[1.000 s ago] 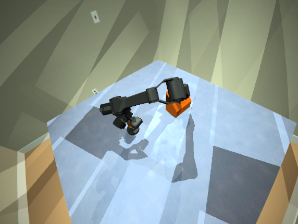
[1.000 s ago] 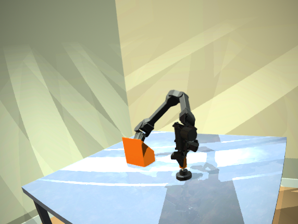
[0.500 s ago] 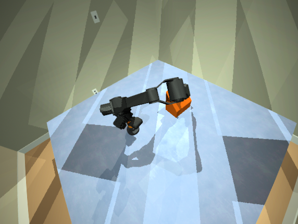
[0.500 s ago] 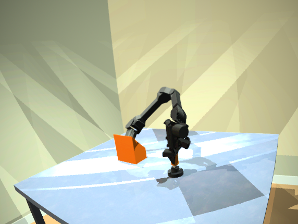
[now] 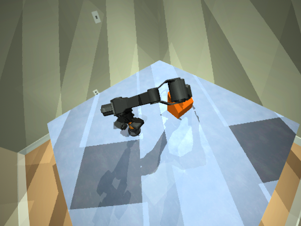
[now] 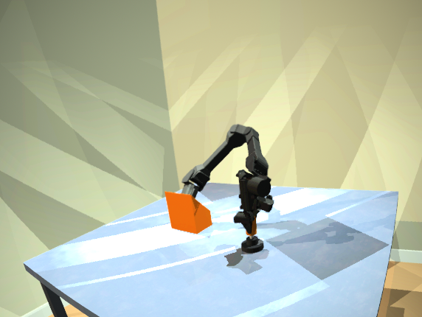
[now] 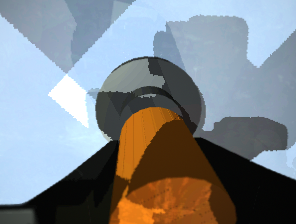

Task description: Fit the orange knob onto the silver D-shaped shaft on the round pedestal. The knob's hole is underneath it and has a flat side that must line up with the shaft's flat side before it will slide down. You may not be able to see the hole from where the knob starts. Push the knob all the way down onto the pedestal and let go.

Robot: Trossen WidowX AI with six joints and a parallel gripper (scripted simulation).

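My gripper tip is 4 cm above the round pedestal. Round my gripper tip: orange knob (3 cm above).
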